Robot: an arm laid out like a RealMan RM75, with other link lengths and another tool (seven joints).
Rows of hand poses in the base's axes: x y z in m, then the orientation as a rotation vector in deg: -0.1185 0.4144 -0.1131 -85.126 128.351 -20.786; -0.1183 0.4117 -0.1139 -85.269 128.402 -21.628; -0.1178 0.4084 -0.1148 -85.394 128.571 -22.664; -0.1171 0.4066 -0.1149 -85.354 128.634 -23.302; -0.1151 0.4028 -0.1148 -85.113 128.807 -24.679; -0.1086 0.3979 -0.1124 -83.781 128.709 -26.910; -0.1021 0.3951 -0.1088 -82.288 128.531 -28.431; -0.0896 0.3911 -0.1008 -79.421 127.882 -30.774; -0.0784 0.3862 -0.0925 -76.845 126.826 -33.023
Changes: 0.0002 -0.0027 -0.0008 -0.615 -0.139 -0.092; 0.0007 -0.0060 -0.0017 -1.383 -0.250 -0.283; 0.0014 -0.0078 -0.0018 -1.798 -0.403 -0.442; 0.0034 -0.0116 -0.0017 -2.644 -0.771 -0.884; 0.0099 -0.0165 0.0007 -3.547 -2.075 -1.913; 0.0164 -0.0193 0.0043 -3.918 -3.310 -2.876; 0.0289 -0.0233 0.0123 -4.204 -5.729 -4.510; 0.0401 -0.0282 0.0206 -4.476 -8.266 -5.815
